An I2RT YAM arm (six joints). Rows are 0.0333 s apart.
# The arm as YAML. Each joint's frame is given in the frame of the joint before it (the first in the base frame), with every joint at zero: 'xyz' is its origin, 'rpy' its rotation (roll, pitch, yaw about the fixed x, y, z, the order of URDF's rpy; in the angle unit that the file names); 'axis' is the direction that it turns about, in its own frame. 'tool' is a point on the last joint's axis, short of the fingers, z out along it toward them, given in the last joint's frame.
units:
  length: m
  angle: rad
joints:
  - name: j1
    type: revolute
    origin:
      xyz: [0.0, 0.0, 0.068]
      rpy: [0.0, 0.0, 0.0]
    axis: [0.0, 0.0, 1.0]
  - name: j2
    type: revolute
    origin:
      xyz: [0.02, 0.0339, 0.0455]
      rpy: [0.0, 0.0, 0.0]
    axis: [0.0, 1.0, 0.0]
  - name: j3
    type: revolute
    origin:
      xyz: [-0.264, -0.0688, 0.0]
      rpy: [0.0, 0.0, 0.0]
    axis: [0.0, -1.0, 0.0]
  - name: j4
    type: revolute
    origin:
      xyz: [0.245, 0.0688, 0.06]
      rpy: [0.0, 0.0, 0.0]
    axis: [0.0, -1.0, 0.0]
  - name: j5
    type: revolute
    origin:
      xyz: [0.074, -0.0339, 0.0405]
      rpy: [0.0, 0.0, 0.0]
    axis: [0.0, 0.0, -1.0]
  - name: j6
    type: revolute
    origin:
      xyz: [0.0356, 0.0, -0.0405]
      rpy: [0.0, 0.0, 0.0]
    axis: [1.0, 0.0, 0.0]
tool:
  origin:
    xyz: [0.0, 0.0, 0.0]
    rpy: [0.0, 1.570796, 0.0]
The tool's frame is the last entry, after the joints.
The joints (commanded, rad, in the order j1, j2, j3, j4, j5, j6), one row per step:
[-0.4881 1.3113 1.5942 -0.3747 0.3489 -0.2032]
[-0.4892 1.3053 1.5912 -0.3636 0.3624 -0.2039]
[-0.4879 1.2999 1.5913 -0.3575 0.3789 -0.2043]
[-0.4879 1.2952 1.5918 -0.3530 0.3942 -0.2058]
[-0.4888 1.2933 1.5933 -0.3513 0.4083 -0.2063]
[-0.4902 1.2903 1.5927 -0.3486 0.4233 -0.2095]
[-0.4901 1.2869 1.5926 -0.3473 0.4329 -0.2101]
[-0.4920 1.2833 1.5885 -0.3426 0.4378 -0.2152]
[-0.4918 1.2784 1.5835 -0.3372 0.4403 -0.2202]
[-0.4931 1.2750 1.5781 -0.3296 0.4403 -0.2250]
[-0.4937 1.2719 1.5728 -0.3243 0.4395 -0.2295]
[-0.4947 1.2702 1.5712 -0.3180 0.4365 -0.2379]
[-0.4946 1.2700 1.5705 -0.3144 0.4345 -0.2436]
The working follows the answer.
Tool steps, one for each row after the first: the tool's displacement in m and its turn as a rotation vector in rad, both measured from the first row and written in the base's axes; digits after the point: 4 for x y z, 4 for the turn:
[-0.0021 0.0003 0.0018 -0.0081 -0.0114 -0.0145]
[-0.0041 0.0011 0.0038 -0.0149 -0.0208 -0.0296]
[-0.0061 0.0016 0.0057 -0.0212 -0.0277 -0.0448]
[-0.0074 0.0015 0.0068 -0.0247 -0.0314 -0.0597]
[-0.0090 0.0013 0.0077 -0.0300 -0.0330 -0.0759]
[-0.0103 0.0017 0.0086 -0.0329 -0.0363 -0.0854]
[-0.0115 0.0016 0.0087 -0.0382 -0.0360 -0.0919]
[-0.0126 0.0022 0.0089 -0.0438 -0.0368 -0.0940]
[-0.0133 0.0021 0.0088 -0.0493 -0.0381 -0.0951]
[-0.0138 0.0023 0.0084 -0.0535 -0.0375 -0.0947]
[-0.0142 0.0023 0.0090 -0.0614 -0.0368 -0.0923]
[-0.0141 0.0024 0.0092 -0.0663 -0.0353 -0.0900]

Tool pose at each row, in the base's axes (x y z in m, rotation vector in rad; rounded; the steps above come from the unrounded poses):
[0.2396 -0.1410 0.4848 0.5119 1.6440 -0.8073]
[0.2375 -0.1408 0.4866 0.5224 1.6276 -0.8200]
[0.2355 -0.1399 0.4887 0.5336 1.6135 -0.8329]
[0.2335 -0.1394 0.4905 0.5443 1.6018 -0.8463]
[0.2322 -0.1395 0.4917 0.5558 1.5943 -0.8585]
[0.2307 -0.1397 0.4925 0.5665 1.5877 -0.8738]
[0.2293 -0.1393 0.4935 0.5735 1.5816 -0.8816]
[0.2282 -0.1394 0.4935 0.5752 1.5782 -0.8907]
[0.2271 -0.1388 0.4937 0.5733 1.5744 -0.8961]
[0.2264 -0.1389 0.4936 0.5708 1.5703 -0.9007]
[0.2259 -0.1388 0.4932 0.5673 1.5690 -0.9038]
[0.2254 -0.1387 0.4938 0.5594 1.5660 -0.9086]
[0.2255 -0.1387 0.4940 0.5535 1.5654 -0.9112]

